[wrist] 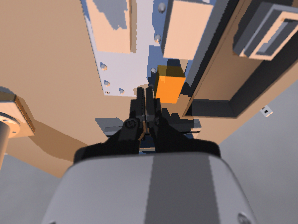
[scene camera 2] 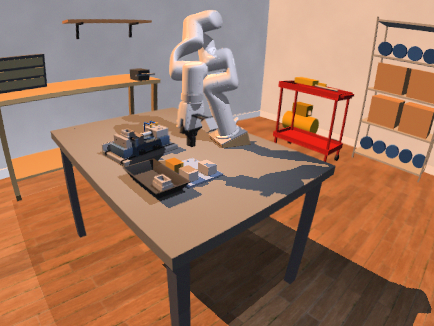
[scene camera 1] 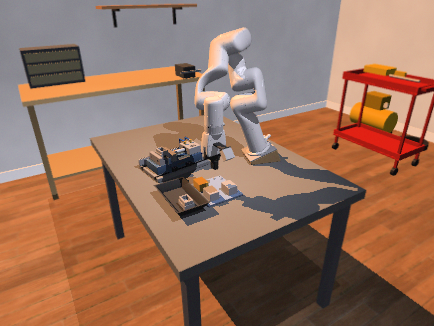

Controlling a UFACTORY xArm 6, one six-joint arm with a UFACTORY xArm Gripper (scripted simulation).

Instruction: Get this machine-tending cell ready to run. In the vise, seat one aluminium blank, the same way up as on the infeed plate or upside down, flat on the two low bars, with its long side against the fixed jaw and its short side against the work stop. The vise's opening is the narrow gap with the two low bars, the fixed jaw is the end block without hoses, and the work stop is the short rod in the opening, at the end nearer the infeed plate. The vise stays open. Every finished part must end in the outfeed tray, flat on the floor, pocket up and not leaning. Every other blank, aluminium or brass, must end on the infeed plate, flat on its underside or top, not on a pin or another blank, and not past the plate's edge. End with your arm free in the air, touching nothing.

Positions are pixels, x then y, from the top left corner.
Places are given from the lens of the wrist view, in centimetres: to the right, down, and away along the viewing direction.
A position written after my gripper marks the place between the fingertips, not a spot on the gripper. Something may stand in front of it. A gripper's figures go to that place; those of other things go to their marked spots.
my gripper [wrist: 145, 96]: 0, -2, 13
brass blank [wrist: 169, 80]: 3, -5, 20
